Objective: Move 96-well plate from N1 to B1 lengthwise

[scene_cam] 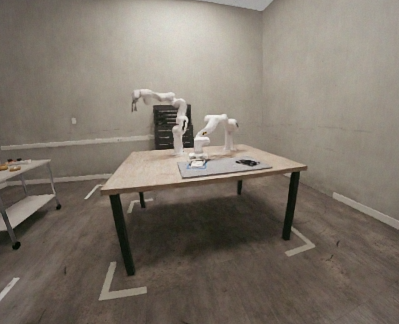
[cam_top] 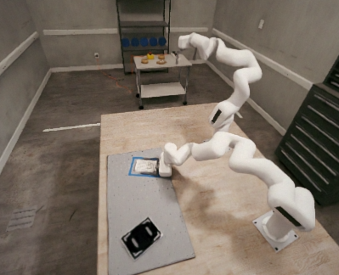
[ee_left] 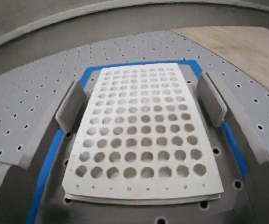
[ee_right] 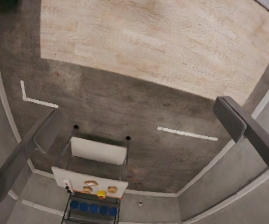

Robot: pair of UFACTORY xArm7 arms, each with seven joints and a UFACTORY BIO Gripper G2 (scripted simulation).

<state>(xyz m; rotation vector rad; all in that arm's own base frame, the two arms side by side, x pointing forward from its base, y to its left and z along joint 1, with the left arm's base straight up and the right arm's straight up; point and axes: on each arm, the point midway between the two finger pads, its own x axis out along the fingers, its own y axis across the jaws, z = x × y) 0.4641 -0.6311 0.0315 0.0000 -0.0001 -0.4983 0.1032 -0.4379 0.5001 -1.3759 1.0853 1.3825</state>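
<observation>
Right now my left hand is 1 cm above the white 96-well plate. Also, from my left hand: black plate nest: 10 cm ahead, 41 cm to the left, 1 cm below.
</observation>
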